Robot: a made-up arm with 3 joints. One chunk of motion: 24 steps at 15 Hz.
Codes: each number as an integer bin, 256 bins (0 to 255) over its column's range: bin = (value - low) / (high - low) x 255, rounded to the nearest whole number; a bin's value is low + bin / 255 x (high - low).
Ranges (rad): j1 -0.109..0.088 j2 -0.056..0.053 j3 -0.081..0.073
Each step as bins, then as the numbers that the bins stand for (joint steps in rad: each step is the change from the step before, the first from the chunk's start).
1 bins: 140 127 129
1 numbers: -0.00084 -0.00171 -0.00309
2 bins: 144 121 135
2 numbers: 0.00225 -0.00428 0.00053
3 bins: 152 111 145
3 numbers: 0.00843 -0.00855 0.00657
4 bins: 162 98 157
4 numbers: 0.01615 -0.01411 0.01382
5 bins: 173 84 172
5 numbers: 0.02465 -0.02009 0.02287
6 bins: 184 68 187
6 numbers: 0.03315 -0.02693 0.03193
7 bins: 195 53 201
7 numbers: 0.04165 -0.03335 0.04039
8 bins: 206 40 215
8 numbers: 0.05015 -0.03890 0.04884
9 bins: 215 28 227
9 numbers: 0.05710 -0.04403 0.05609
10 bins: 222 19 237
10 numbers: 0.06251 -0.04788 0.06213
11 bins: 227 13 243
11 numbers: 0.06637 -0.05044 0.06575
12 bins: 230 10 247
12 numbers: 0.06869 -0.05173 0.06817
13 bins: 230 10 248
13 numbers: 0.06869 -0.05173 0.06877
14 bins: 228 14 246
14 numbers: 0.06714 -0.05002 0.06756
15 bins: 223 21 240
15 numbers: 0.06328 -0.04702 0.06394
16 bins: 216 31 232
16 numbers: 0.05787 -0.04275 0.05911
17 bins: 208 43 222
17 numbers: 0.05169 -0.03762 0.05307
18 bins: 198 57 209
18 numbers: 0.04396 -0.03164 0.04522
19 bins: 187 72 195
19 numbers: 0.03547 -0.02522 0.03676
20 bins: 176 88 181
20 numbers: 0.02697 -0.01838 0.02831
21 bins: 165 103 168
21 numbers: 0.01847 -0.01197 0.02046
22 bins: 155 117 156
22 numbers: 0.01075 -0.00599 0.01321
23 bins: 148 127 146
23 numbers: 0.00534 -0.00171 0.00717
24 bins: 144 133 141
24 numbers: 0.00225 0.00085 0.00415
